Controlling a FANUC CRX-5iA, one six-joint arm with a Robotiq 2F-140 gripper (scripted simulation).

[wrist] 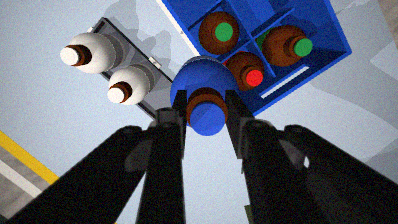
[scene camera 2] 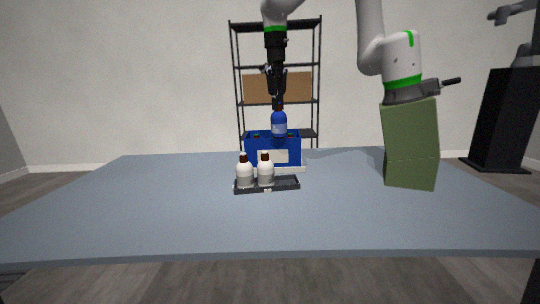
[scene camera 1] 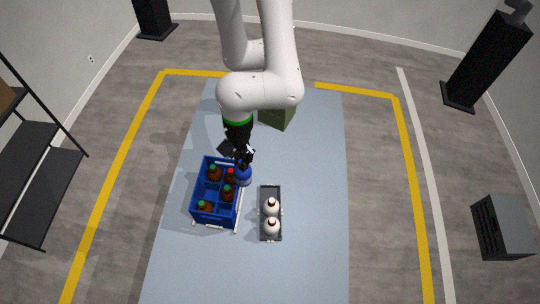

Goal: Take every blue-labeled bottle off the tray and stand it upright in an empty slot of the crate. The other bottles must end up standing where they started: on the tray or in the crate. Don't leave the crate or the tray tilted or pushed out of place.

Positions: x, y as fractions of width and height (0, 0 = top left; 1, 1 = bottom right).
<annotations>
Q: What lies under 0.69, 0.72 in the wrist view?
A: The gripper.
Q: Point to a blue-labeled bottle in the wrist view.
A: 0.52, 0.35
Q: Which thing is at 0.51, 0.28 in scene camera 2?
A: The gripper.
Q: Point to a crate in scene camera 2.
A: At 0.53, 0.50
</annotations>
